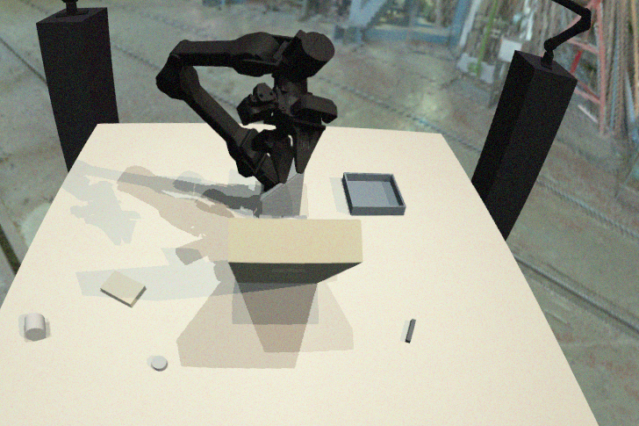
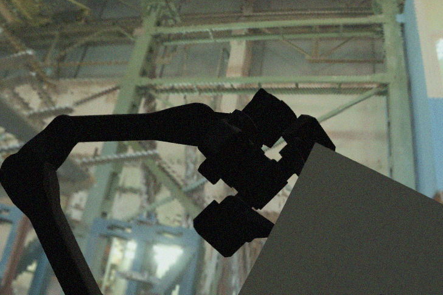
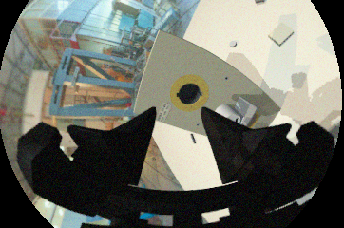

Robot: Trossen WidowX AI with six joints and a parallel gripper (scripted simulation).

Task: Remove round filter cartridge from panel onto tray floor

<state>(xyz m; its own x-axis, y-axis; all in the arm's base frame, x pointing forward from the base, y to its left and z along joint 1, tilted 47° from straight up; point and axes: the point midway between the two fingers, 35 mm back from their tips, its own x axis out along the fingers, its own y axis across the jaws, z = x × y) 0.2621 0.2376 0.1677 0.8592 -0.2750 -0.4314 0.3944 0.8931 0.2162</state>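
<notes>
The round filter cartridge lies 130 mm below my gripper tip and 30 mm behind it. Also, from my gripper tip: flat beige block 350 mm to the right, 340 mm below, 20 mm ahead; then small disc 340 mm below, 220 mm to the right, 180 mm ahead; then dark bar 340 mm below, 280 mm to the left, 40 mm ahead.
</notes>
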